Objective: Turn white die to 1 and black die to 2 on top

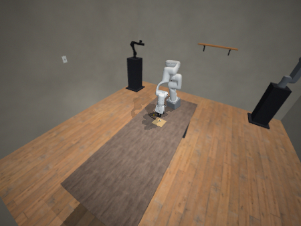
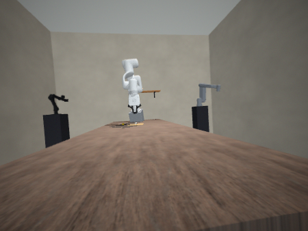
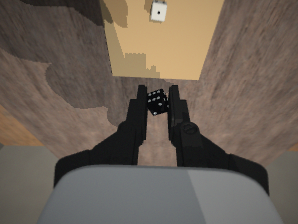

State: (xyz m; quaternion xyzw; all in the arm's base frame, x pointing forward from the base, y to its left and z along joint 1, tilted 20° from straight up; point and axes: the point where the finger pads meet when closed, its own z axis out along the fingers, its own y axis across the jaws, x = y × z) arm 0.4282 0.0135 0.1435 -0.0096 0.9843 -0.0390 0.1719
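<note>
Right now the tan mat is 20 mm behind my hand and 120 mm below it. Also, from my hand: small yellow die 110 mm behind, 130 mm to the right, 120 mm below; white die 50 mm behind, 110 mm below; black die 10 mm below.
</note>
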